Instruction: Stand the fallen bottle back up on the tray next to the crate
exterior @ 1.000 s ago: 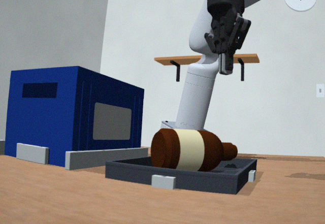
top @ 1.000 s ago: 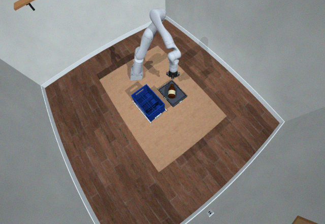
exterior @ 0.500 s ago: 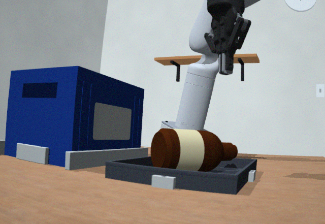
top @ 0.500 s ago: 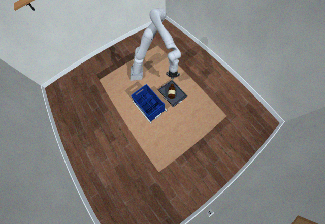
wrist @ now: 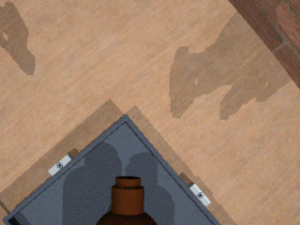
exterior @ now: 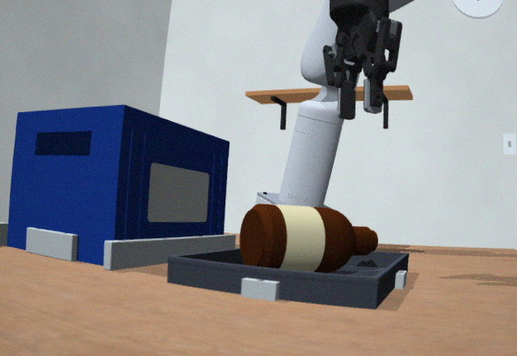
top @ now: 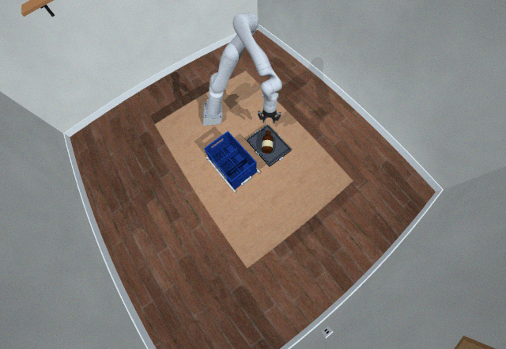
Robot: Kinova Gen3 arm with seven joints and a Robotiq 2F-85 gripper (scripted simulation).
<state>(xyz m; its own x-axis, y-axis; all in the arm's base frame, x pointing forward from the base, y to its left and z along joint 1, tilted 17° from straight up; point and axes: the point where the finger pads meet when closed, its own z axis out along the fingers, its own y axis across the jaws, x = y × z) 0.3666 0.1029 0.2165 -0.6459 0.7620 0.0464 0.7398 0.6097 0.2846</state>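
My gripper is now 16 cm above the brown bottle, 4 cm to the left of it and 3 cm short of it. Round my hand: blue crate (32 cm to the right, 12 cm below, 2 cm behind); then tray (19 cm below, 5 cm ahead, 4 cm to the right).
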